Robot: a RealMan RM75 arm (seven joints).
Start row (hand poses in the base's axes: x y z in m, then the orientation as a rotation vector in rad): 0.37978 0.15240 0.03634 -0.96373 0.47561 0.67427
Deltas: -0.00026 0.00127 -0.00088 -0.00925 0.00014 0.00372; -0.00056 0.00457 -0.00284 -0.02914 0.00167 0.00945; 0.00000 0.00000 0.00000 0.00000 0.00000 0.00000; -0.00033 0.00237 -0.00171 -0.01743 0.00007 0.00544; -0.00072 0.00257 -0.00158 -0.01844 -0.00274 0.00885; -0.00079 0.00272 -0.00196 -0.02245 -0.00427 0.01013; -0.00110 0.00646 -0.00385 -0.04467 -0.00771 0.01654; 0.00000 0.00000 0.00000 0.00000 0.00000 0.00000; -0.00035 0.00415 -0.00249 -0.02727 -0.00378 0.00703
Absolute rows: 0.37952 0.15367 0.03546 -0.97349 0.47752 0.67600; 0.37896 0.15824 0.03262 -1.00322 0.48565 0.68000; 0.37896 0.15824 0.03262 -1.00322 0.48565 0.68000; 0.37863 0.16061 0.03091 -1.02123 0.48978 0.68167; 0.37791 0.16318 0.02933 -1.04207 0.49019 0.68463; 0.37712 0.16590 0.02737 -1.06754 0.49015 0.68710; 0.37602 0.17236 0.02352 -1.11689 0.49243 0.68908; 0.37602 0.17236 0.02352 -1.11689 0.49243 0.68908; 0.37567 0.17651 0.02103 -1.14580 0.49616 0.68803
